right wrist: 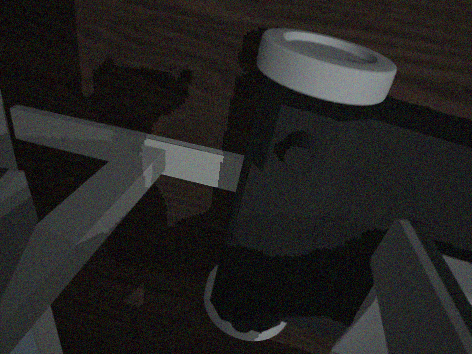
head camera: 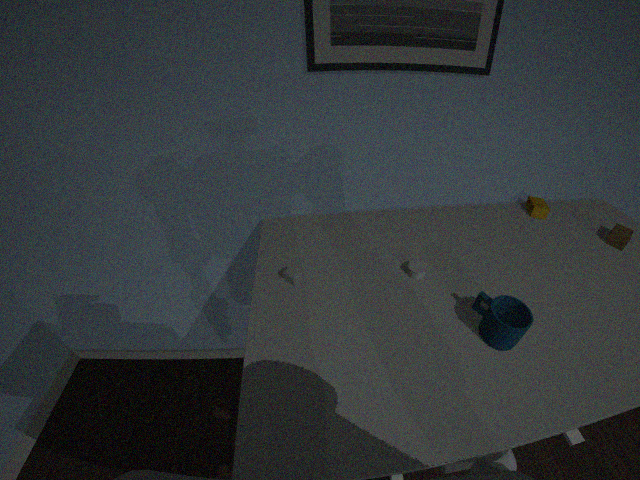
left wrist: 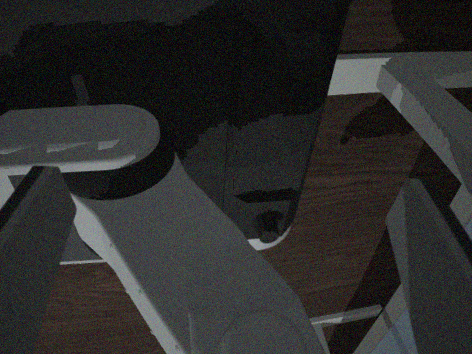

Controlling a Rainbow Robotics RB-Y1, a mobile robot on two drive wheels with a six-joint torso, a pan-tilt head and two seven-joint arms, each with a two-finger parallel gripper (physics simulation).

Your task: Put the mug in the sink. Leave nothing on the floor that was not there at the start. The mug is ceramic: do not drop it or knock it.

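Frame: origin at the robot's base, x ahead, y left, z up, level; metres.
Seen in the pictures: left gripper, fingertip midpoint: [left wrist: 232, 194]; right gripper, fingertip midpoint: [right wrist: 211, 218].
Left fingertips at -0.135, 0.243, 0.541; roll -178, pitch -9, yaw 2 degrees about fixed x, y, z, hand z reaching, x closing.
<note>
Offsets run from my left fingertips to a thing's top centre, as dx, dy, dz. Level surfaces: height alone.
The blue mug @(+0.319, -0.629, +0.489) [head camera: 502, 324] stands upright on the pale table @(dz +0.409) [head camera: 361, 320], right of the middle in the head view, with its handle toward the upper left. The sink does not show in these views. My left gripper [left wrist: 232, 194] is open, with its two fingers wide apart at the sides of the left wrist view and part of the robot's own body between them in the picture. My right gripper [right wrist: 211, 218] is open and empty, over dark floor, a table leg and the robot's base in the right wrist view. Neither gripper is near the mug.
A yellow block @(+0.806, -1.079, +0.454) [head camera: 537, 207] and an orange-brown block @(+0.606, -1.303, +0.459) [head camera: 618, 236] lie toward the table's far edge. A small pale object @(+0.511, -0.495, +0.433) [head camera: 416, 274] lies left of the mug. White table supports [left wrist: 356, 76] [right wrist: 192, 164] stand near the robot's base. A framed picture [head camera: 398, 66] hangs on the wall.
</note>
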